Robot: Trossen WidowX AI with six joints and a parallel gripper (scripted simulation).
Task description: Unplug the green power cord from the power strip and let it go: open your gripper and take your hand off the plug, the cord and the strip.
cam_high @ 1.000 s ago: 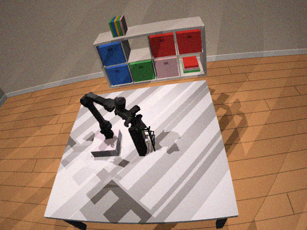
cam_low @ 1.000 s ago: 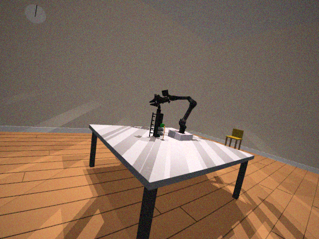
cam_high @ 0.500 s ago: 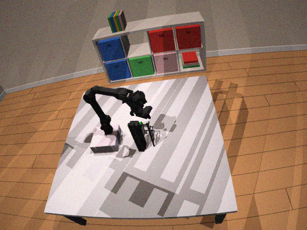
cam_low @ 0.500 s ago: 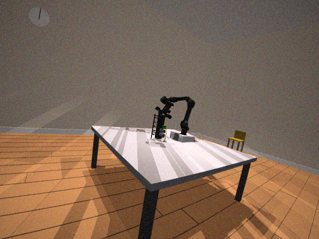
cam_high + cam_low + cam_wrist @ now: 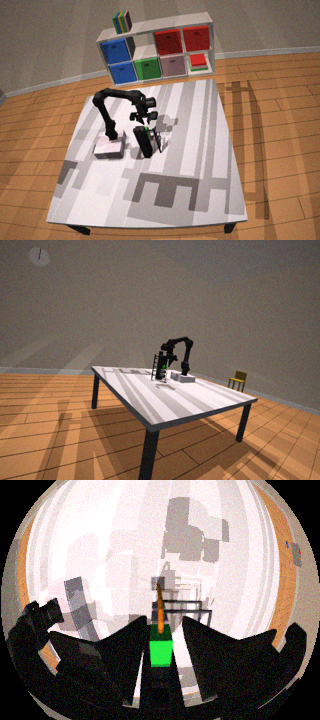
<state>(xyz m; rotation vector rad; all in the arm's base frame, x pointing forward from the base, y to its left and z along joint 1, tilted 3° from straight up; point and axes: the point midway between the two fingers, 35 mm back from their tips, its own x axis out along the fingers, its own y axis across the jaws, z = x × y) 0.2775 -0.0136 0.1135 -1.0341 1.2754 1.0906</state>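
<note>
Now: the green plug 10 mm behind my gripper tip, 70 mm to the right of it and 10 mm below it.
</note>
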